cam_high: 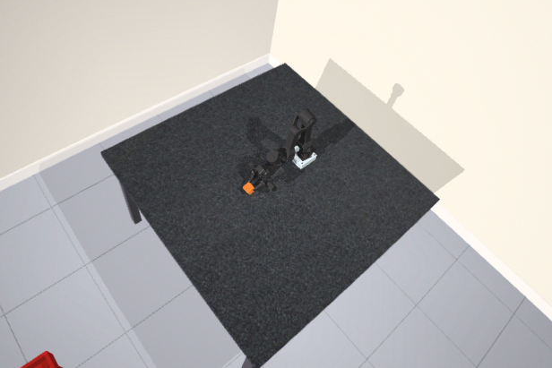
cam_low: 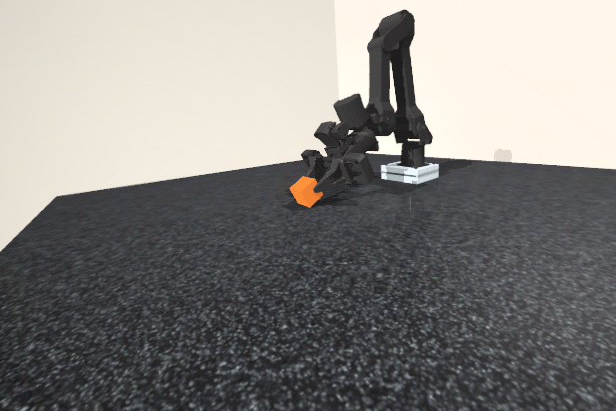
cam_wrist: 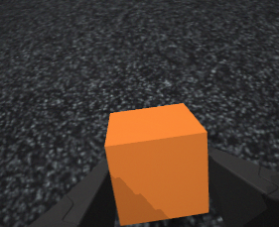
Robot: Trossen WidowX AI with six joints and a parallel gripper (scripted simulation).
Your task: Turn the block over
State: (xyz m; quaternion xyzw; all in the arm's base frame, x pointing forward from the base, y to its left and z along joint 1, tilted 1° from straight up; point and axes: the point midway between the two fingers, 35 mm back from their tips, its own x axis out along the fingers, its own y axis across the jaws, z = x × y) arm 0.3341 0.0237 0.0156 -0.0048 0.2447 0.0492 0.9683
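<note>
The orange block lies 2 cm below my gripper tip.
</note>
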